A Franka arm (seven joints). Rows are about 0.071 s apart.
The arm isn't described. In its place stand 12 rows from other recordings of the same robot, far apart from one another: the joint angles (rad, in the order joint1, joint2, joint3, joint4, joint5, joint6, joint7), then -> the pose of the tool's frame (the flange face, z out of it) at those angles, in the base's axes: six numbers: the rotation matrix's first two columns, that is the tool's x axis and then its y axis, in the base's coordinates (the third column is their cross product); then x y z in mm.
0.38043, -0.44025, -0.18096, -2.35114, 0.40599, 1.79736, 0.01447 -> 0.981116 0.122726 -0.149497 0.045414 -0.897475 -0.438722 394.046 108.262 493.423
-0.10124, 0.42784, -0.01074, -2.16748, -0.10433, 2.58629, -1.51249 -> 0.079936 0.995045 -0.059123 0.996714 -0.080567 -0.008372 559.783 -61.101 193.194
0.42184, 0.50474, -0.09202, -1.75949, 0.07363, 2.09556, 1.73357 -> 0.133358 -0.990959 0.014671 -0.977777 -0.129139 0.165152 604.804 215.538 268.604
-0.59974, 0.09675, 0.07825, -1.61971, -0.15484, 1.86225, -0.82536 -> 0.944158 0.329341 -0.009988 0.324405 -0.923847 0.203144 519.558 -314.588 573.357
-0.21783, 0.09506, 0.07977, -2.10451, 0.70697, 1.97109, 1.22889 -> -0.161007 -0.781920 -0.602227 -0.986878 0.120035 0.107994 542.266 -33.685 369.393
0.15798, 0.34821, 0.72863, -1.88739, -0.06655, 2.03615, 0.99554 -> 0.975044 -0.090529 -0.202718 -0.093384 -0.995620 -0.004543 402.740 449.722 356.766
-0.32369, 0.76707, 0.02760, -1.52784, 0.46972, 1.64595, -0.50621 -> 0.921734 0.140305 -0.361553 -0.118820 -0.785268 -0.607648 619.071 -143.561 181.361
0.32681, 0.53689, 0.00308, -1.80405, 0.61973, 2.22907, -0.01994 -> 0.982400 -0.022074 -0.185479 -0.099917 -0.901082 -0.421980 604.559 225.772 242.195
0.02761, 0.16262, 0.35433, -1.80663, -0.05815, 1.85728, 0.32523 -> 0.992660 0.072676 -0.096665 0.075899 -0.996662 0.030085 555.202 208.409 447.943
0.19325, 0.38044, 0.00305, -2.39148, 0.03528, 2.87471, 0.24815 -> 0.991588 -0.087027 0.095812 -0.083664 -0.995747 -0.038591 498.710 97.211 170.101
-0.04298, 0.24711, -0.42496, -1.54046, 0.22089, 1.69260, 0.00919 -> 0.875170 -0.478033 -0.074577 -0.483715 -0.867671 -0.114750 577.705 -239.722 514.828
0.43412, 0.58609, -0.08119, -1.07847, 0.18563, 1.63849, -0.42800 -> 0.712847 0.700444 0.035050 0.697659 -0.703140 -0.137351 661.756 281.429 489.382
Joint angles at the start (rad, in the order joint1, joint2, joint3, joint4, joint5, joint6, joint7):
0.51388, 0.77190, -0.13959, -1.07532, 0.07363, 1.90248, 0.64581
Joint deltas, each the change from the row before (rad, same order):
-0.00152, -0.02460, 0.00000, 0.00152, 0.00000, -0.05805, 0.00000
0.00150, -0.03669, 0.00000, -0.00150, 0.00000, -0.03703, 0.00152
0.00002, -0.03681, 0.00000, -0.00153, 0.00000, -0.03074, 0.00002
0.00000, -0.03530, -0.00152, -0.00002, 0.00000, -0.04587, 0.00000
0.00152, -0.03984, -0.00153, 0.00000, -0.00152, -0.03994, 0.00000
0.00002, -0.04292, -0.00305, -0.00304, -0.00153, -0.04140, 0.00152
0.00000, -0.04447, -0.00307, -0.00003, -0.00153, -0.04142, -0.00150
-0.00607, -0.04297, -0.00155, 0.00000, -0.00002, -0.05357, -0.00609
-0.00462, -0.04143, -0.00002, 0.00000, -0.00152, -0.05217, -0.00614
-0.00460, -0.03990, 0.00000, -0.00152, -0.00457, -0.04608, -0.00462
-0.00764, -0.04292, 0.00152, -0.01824, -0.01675, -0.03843, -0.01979
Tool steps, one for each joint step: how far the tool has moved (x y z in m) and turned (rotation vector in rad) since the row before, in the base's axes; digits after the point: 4 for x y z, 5 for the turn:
-0.0060, -0.0039, 0.0140, -0.00953, 0.03079, -0.00281
-0.0064, -0.0019, 0.0235, 0.00332, 0.00360, -0.00094
-0.0061, -0.0031, 0.0239, 0.00575, -0.00225, -0.00065
-0.0077, -0.0046, 0.0219, -0.00094, 0.01123, -0.00179
-0.0088, -0.0042, 0.0255, 0.00225, 0.00125, 0.00007
-0.0097, -0.0069, 0.0257, 0.00147, 0.00237, -0.00448
-0.0108, -0.0075, 0.0277, 0.00352, -0.00164, -0.00129
-0.0115, -0.0113, 0.0249, 0.00042, 0.01189, -0.00141
-0.0127, -0.0100, 0.0233, -0.00041, 0.01174, 0.00160
-0.0125, -0.0102, 0.0216, -0.00220, 0.00775, -0.00021
-0.0119, -0.0133, 0.0159, -0.01434, 0.00970, 0.01065

